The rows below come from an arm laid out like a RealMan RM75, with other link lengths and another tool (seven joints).
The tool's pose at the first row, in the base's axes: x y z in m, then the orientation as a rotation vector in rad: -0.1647 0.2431 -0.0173 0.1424 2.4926 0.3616
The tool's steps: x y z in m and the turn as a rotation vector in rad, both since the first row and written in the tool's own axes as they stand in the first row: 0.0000 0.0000 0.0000 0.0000 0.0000 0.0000; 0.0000 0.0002 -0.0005 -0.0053 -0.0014 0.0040; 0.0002 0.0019 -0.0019 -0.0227 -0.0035 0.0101; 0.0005 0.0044 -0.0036 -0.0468 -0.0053 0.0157; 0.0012 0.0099 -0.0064 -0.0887 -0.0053 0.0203; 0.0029 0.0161 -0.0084 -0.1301 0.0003 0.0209; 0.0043 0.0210 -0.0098 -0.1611 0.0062 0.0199; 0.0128 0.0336 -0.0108 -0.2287 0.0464 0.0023; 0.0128 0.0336 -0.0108 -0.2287 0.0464 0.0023; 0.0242 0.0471 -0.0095 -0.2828 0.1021 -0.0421; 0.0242 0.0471 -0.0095 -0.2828 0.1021 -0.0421; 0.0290 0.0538 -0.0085 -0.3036 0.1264 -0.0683
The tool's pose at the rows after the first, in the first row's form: -0.1647 0.2431 -0.0173 0.1424 2.4926 0.3616; -0.1650 0.2432 -0.0169 0.1455 2.4901 0.3696; -0.1659 0.2445 -0.0154 0.1463 2.4843 0.3934; -0.1671 0.2466 -0.0135 0.1438 2.4769 0.4252; -0.1693 0.2514 -0.0101 0.1325 2.4665 0.4788; -0.1717 0.2572 -0.0077 0.1156 2.4608 0.5310; -0.1736 0.2618 -0.0060 0.1007 2.4575 0.5697; -0.1808 0.2752 -0.0063 0.0443 2.4749 0.6536; -0.1808 0.2752 -0.0063 0.0443 2.4749 0.6536; -0.1890 0.2905 -0.0098 -0.0444 2.5082 0.7134; -0.1890 0.2905 -0.0098 -0.0444 2.5082 0.7134; -0.1922 0.2980 -0.0113 -0.0912 2.5224 0.7332
